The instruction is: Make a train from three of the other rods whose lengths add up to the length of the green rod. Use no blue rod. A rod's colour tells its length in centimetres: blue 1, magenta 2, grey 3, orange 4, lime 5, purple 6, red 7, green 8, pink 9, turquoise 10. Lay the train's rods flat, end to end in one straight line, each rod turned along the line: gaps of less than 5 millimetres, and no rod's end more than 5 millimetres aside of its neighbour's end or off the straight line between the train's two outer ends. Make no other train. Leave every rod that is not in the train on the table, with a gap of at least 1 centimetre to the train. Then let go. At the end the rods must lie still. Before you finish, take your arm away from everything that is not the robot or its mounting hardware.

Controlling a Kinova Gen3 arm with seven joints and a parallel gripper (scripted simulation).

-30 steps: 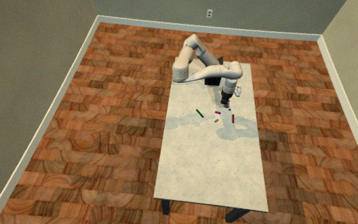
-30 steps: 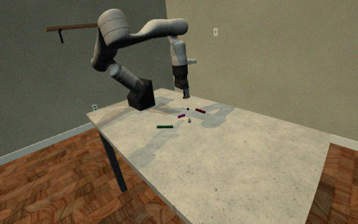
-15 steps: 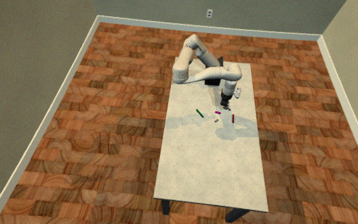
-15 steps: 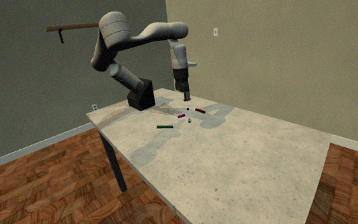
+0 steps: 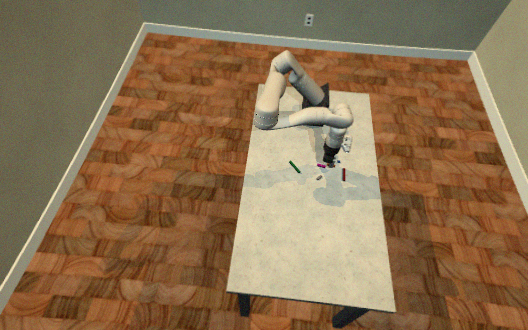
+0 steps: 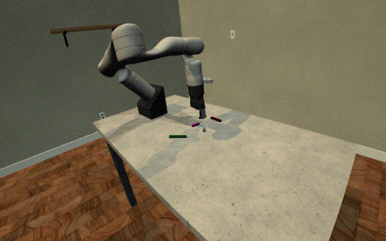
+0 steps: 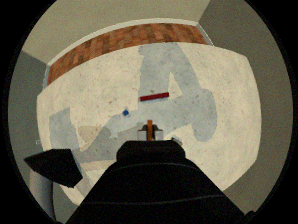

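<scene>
My gripper is now 5 cm past the small blue rod, 4 cm to the right of it and 4 cm above it. From my hand the other things lie so: red rod: 7 cm to the left, 4 cm below, 2 cm ahead; grey rod: 6 cm ahead, 5 cm to the right, 4 cm below; orange rod: 1 cm below.
</scene>
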